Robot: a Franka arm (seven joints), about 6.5 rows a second.
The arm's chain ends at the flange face. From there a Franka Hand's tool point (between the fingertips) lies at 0.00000 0.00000 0.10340 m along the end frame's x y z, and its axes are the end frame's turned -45 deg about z.
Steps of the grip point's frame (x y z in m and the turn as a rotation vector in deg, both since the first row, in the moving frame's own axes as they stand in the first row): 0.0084 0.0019 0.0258 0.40 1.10 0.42; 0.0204 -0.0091 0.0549 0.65 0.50 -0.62; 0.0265 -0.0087 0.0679 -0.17 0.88 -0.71; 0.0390 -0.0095 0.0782 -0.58 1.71 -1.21
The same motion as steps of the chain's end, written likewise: 0.0064 -0.0027 0.0258 1.06 0.49 0.42; 0.0082 -0.0194 0.0549 0.81 -0.11 -0.62; 0.0113 -0.0240 0.0679 0.50 0.74 -0.71; 0.0180 -0.0328 0.0783 0.80 1.62 -1.21
